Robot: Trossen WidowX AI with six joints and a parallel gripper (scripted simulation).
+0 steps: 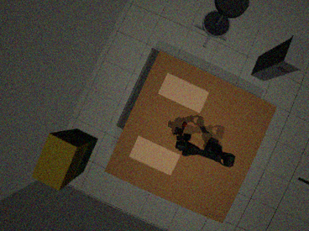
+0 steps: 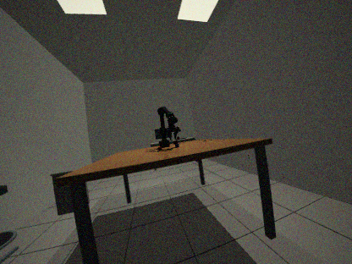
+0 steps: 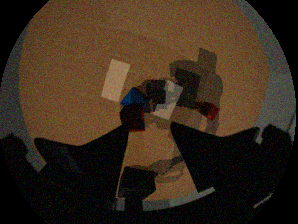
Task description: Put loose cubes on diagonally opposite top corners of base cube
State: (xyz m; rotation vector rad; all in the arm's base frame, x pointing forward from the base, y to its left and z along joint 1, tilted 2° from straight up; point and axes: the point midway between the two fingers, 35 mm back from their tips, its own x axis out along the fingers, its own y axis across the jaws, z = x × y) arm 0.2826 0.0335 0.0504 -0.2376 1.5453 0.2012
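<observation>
Right now my gripper tip is 10 mm short of the blue cube, 30 mm to the right of it and 70 mm above it.
</observation>
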